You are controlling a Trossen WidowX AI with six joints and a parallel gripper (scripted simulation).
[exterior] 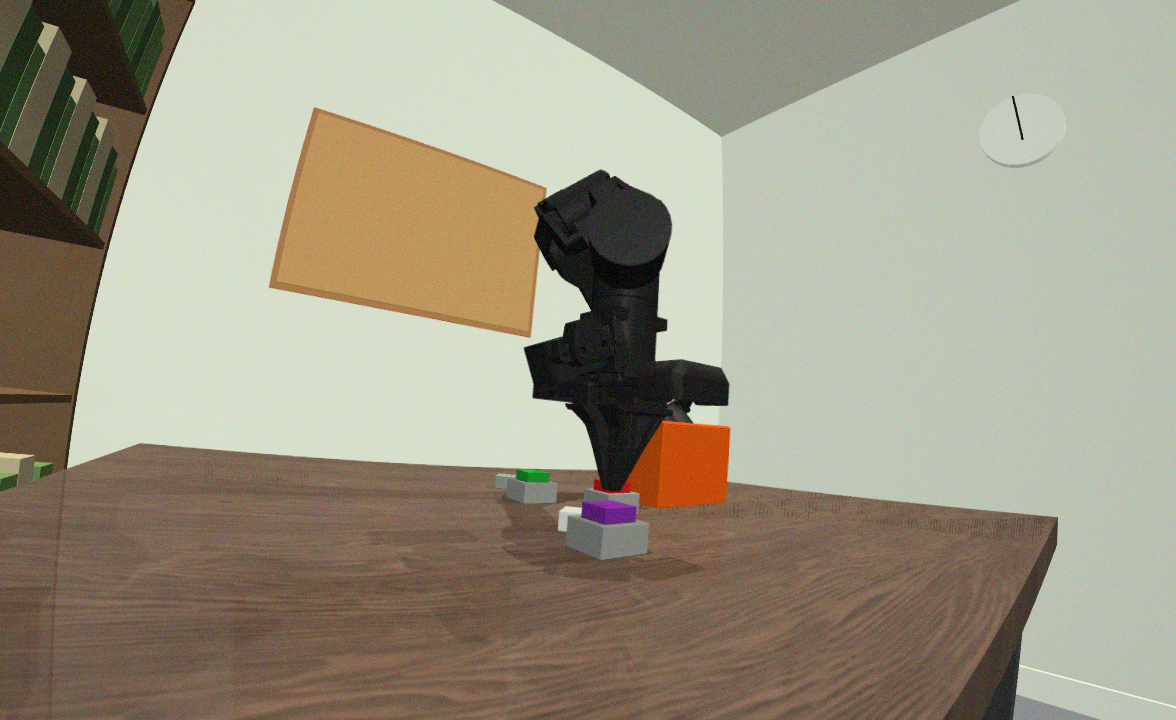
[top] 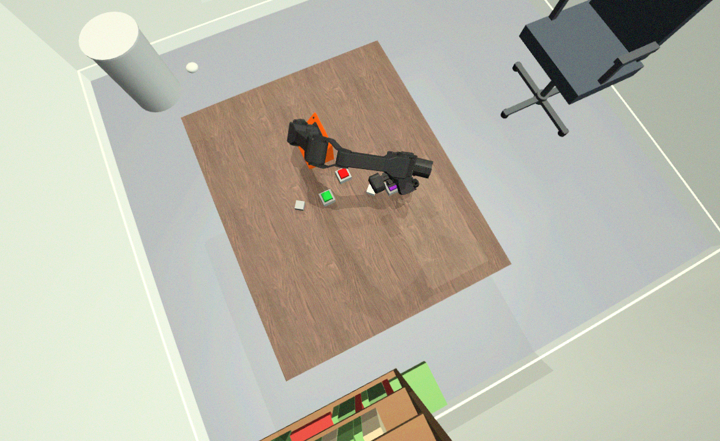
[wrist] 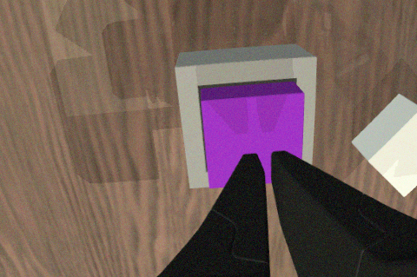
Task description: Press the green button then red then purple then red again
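The purple button is 2 cm below my gripper tip. Round my gripper tip: red button 12 cm behind, 15 cm to the right, 2 cm below; then green button 6 cm behind, 24 cm to the right, 2 cm below; then white block 2 cm behind, 7 cm to the right, 4 cm below.
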